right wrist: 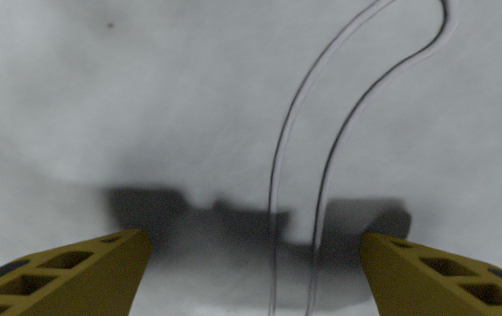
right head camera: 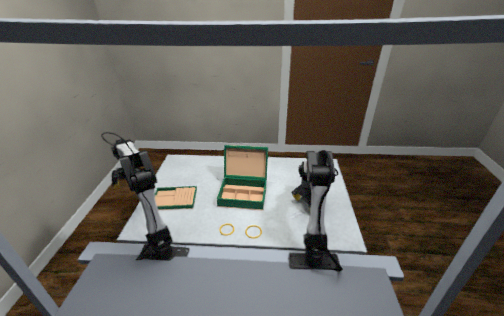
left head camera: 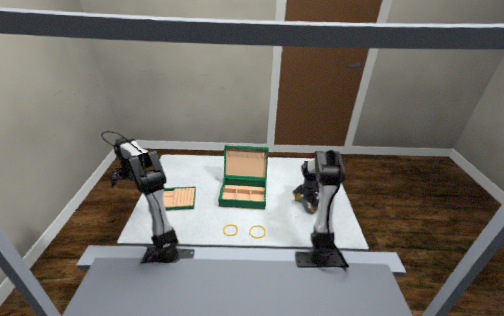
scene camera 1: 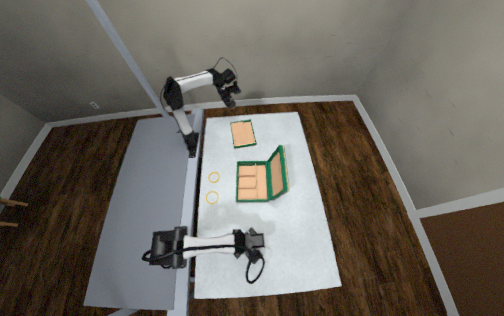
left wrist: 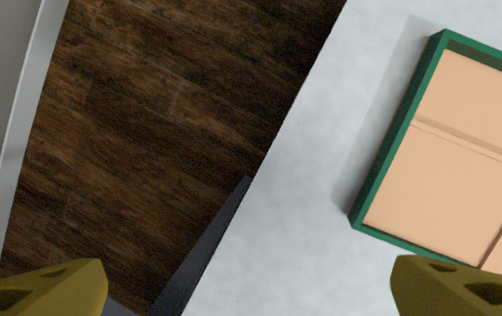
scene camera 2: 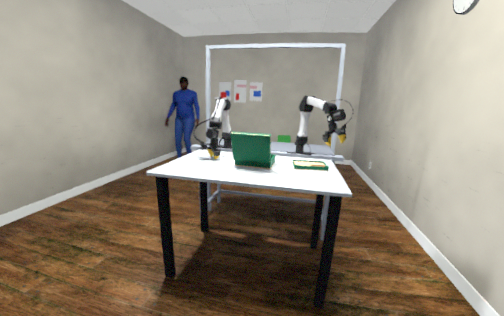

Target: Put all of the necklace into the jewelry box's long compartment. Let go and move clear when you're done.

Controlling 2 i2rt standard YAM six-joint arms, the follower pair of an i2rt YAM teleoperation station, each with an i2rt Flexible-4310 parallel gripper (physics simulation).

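Frame: origin at the left arm's base, x back, y up, z left, level; metres.
Where they show: left gripper, fingertip midpoint: (left head camera: 129, 186) (scene camera 1: 229, 102) (left wrist: 248, 272) (scene camera 2: 336, 144); right gripper, fingertip midpoint: (right wrist: 254, 241) (right head camera: 305, 205) (left head camera: 305, 205) (scene camera 2: 213, 158); left arm's base, origin of the base link: (right head camera: 164, 254) (left head camera: 169, 256) (scene camera 1: 192, 145) (scene camera 2: 299, 153); right arm's base, origin of the base link: (right head camera: 313, 261) (left head camera: 319, 259) (scene camera 2: 227, 147).
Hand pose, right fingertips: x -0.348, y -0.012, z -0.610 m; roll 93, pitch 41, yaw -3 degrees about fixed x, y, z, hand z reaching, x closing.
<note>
Each offset is from my right fingertips to the top centre of the thing. "spot": to the spot under its first point.
The necklace @(spot: dx -0.013, dy +0.001, dz -0.099 m) (right wrist: 451, 20), a thin pale loop, lies on the table in the right wrist view. Its two strands run down between the open fingers of my right gripper (left head camera: 305, 203) (scene camera 2: 214, 156) (right wrist: 256, 234), which hangs low over the table and holds nothing. The loop's near end is cut off there. The green jewelry box (left head camera: 242, 203) (right head camera: 241, 203) (scene camera 2: 251, 149) stands open at the middle of the table. Its long compartment @(spot: dx -0.100, dy +0.004, dz +0.324 m) (scene camera 1: 261, 182) runs beside the lid, next to three smaller ones. My left gripper (scene camera 1: 234, 97) (scene camera 2: 335, 140) (left wrist: 248, 272) is open, raised beyond the table's edge.
A green-rimmed tray @(dx +0.002, dy +0.024, dz +0.685 m) (left head camera: 194, 205) (scene camera 1: 245, 146) (left wrist: 387, 150) lies beside the box, toward the left arm. Two gold rings @(dx +0.187, dy +0.004, dz +0.374 m) (left head camera: 230, 235) @(dx +0.189, dy +0.003, dz +0.249 m) (left head camera: 257, 237) lie between the box and the arm bases. The box's lid @(spot: dx -0.161, dy +0.149, dz +0.204 m) (left head camera: 267, 162) stands up at its far side.
</note>
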